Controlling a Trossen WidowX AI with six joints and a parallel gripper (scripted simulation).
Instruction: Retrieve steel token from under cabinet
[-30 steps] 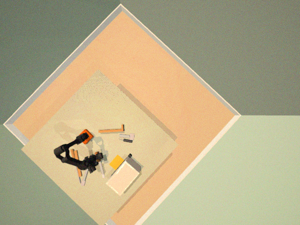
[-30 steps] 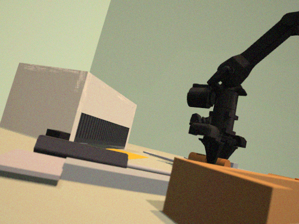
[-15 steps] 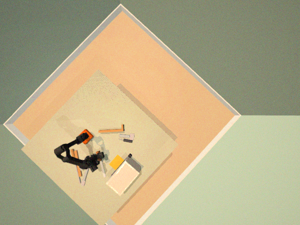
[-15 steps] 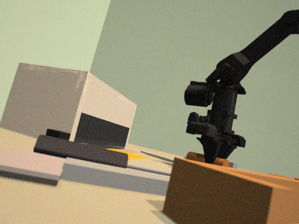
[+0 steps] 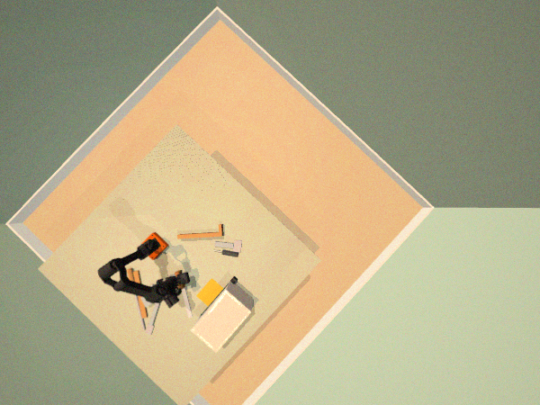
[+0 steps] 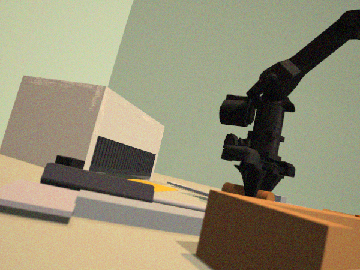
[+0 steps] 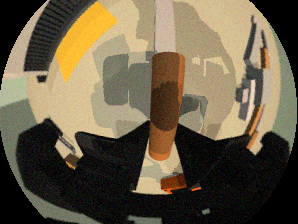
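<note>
Right now the dark screwdriver is 320 mm to the left of my gripper tip and 50 mm ahead of it. Also, from my gripper tip: token (320 mm ahead, 120 mm to the left, 10 mm below); then orange stick (270 mm to the right, 60 mm behind).
</note>
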